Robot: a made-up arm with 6 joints. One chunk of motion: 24 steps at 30 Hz.
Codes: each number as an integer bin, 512 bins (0 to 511) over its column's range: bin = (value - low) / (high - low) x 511, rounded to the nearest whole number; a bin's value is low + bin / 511 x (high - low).
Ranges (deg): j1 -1..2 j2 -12..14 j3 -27..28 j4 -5..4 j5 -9..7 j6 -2..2
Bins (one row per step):
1: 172 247 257 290 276 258
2: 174 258 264 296 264 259
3: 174 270 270 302 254 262
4: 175 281 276 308 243 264
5: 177 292 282 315 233 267
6: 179 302 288 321 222 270
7: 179 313 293 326 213 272
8: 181 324 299 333 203 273
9: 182 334 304 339 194 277
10: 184 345 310 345 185 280
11: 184 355 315 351 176 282
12: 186 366 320 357 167 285
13: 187 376 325 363 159 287
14: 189 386 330 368 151 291
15: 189 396 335 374 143 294
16: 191 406 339 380 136 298
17: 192 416 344 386 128 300
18: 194 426 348 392 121 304
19: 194 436 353 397 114 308
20: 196 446 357 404 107 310
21: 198 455 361 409 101 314
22: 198 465 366 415 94 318
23: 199 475 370 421 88 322
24: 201 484 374 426 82 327
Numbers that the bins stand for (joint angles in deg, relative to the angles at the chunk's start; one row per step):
1: 0.01 0.57 0.66 0.11 -0.36 0.02
2: 0.02 1.13 1.41 0.21 -0.73 0.03
3: 0.02 1.74 2.06 0.32 -1.05 0.05
4: 0.03 2.30 2.71 0.42 -1.39 0.07
5: 0.04 2.86 3.35 0.55 -1.70 0.09
6: 0.05 3.37 4.00 0.65 -2.05 0.11
7: 0.05 3.93 4.54 0.74 -2.33 0.13
8: 0.06 4.49 5.18 0.86 -2.64 0.14
9: 0.07 4.99 5.72 0.97 -2.93 0.17
10: 0.08 5.55 6.37 1.08 -3.21 0.19
11: 0.08 6.06 6.90 1.18 -3.49 0.21
12: 0.09 6.62 7.44 1.29 -3.77 0.23
13: 0.10 7.13 7.98 1.39 -4.02 0.25
14: 0.11 7.64 8.52 1.48 -4.27 0.28
15: 0.11 8.15 9.06 1.59 -4.52 0.30
16: 0.12 8.66 9.49 1.69 -4.74 0.33
17: 0.13 9.17 10.03 1.80 -4.99 0.35
18: 0.14 9.68 10.46 1.90 -5.21 0.38
19: 0.14 10.18 10.99 1.99 -5.43 0.41
20: 0.15 10.69 11.42 2.12 -5.65 0.43
21: 0.16 11.15 11.86 2.20 -5.84 0.46
22: 0.16 11.66 12.39 2.31 -6.06 0.49
23: 0.17 12.17 12.82 2.41 -6.24 0.52
24: 0.18 12.63 13.25 2.50 -6.43 0.56

